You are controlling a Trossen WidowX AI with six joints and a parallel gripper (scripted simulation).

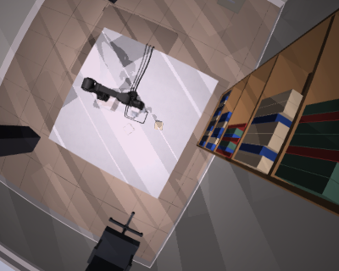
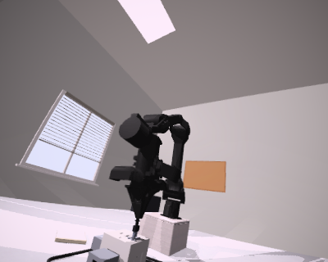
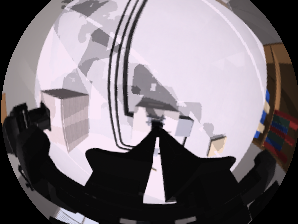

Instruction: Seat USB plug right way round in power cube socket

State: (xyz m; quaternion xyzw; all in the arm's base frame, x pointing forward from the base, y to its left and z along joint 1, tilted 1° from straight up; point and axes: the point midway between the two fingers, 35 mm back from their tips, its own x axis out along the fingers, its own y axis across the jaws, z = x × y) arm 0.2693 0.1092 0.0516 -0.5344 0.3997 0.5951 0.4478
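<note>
Right now the black USB plug is 20 mm below my gripper tip.
</note>
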